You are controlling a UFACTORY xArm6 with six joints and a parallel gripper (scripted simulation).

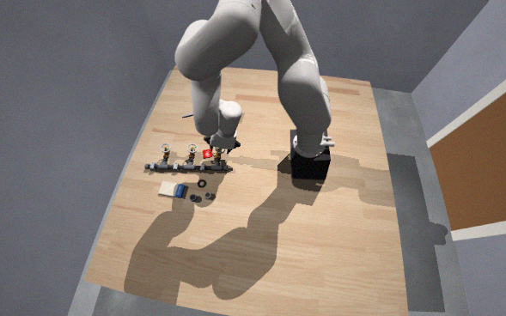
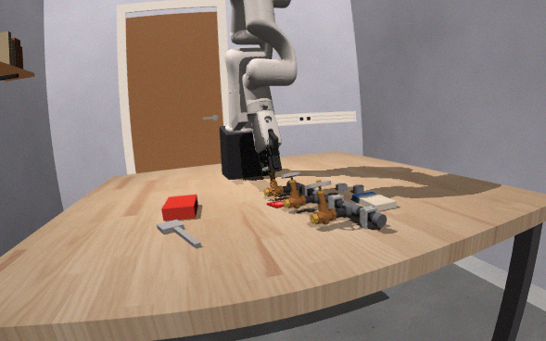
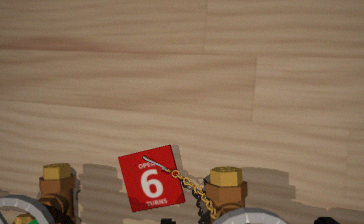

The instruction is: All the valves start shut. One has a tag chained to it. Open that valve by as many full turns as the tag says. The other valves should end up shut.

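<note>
My gripper is now 80 mm short of the red tag, 80 mm above it and 10 mm to the left of it. From my hand the other things lie so: grey hammer-like tool 240 mm to the right, 210 mm ahead, 80 mm below; then grey box 210 mm to the left, 190 mm ahead, 70 mm below; then red box 250 mm to the right, 70 mm below, 50 mm ahead.
</note>
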